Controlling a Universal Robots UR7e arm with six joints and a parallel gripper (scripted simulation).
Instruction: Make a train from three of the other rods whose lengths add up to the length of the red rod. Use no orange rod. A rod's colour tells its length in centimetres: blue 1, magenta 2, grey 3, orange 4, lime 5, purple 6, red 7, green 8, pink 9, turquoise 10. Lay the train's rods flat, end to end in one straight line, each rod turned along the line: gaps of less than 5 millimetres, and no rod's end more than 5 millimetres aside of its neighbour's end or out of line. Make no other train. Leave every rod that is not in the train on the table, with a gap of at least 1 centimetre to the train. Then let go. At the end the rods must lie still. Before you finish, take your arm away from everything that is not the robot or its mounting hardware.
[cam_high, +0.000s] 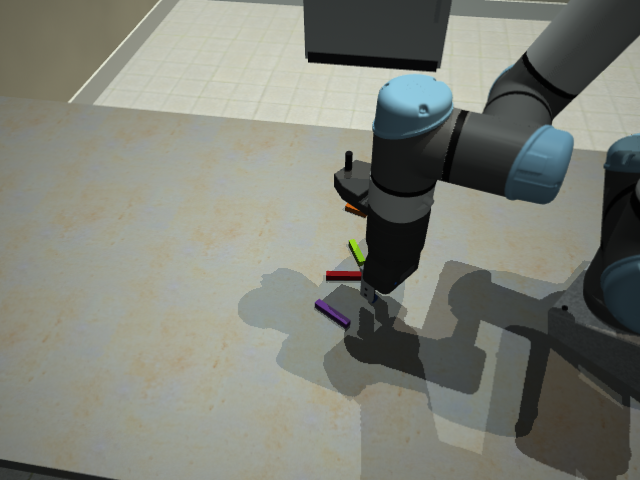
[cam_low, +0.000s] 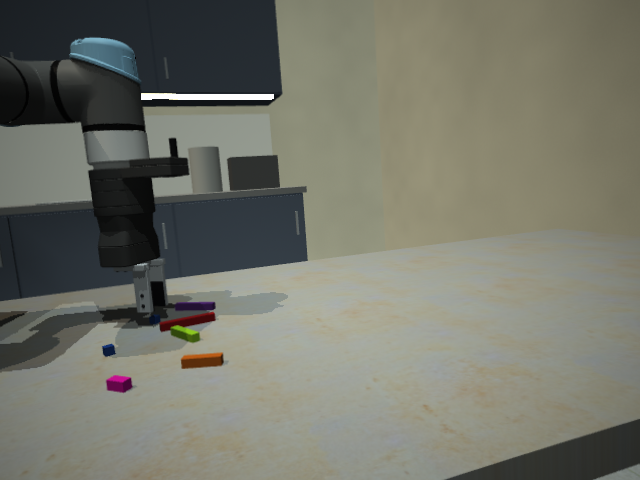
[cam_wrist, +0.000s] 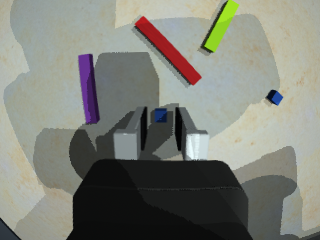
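My hand is 50 mm short of the red rod, 30 mm to the left of it and 30 mm above it. Round my hand: purple rod 50 mm ahead, 50 mm to the left, 30 mm below; orange rod 80 mm ahead, 180 mm to the right, 30 mm below; lime rod 50 mm ahead, 80 mm to the right, 30 mm below.
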